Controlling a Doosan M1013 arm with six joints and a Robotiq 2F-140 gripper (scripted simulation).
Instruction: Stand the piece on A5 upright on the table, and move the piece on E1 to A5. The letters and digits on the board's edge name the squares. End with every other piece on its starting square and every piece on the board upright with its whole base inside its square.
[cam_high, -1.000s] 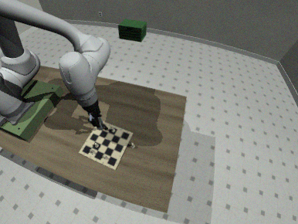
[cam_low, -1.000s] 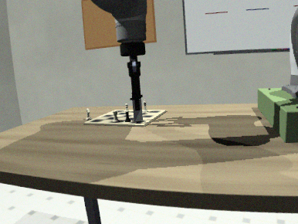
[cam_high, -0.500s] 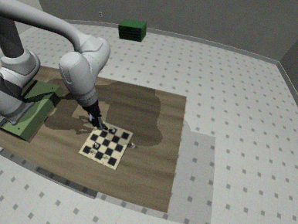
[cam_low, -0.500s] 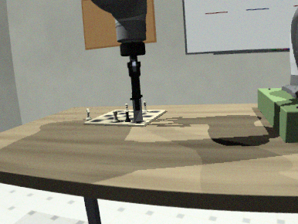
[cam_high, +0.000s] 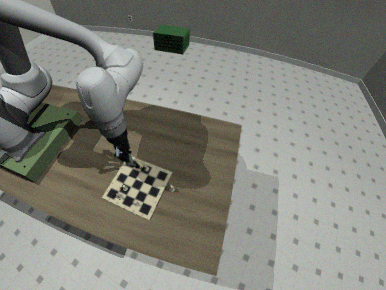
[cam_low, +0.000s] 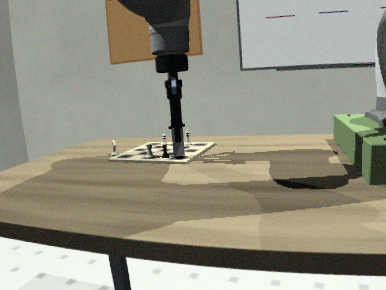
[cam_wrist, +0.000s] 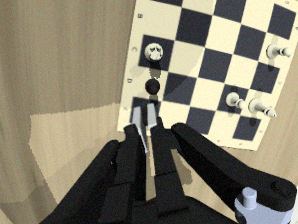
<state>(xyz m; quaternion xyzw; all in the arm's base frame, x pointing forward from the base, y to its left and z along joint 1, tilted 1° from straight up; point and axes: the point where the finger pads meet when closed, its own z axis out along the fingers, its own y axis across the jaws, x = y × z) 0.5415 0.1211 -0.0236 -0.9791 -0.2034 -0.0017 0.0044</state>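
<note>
My hand is 80 mm to the left of the small chessboard, 70 mm short of it and 40 mm above it.
</note>
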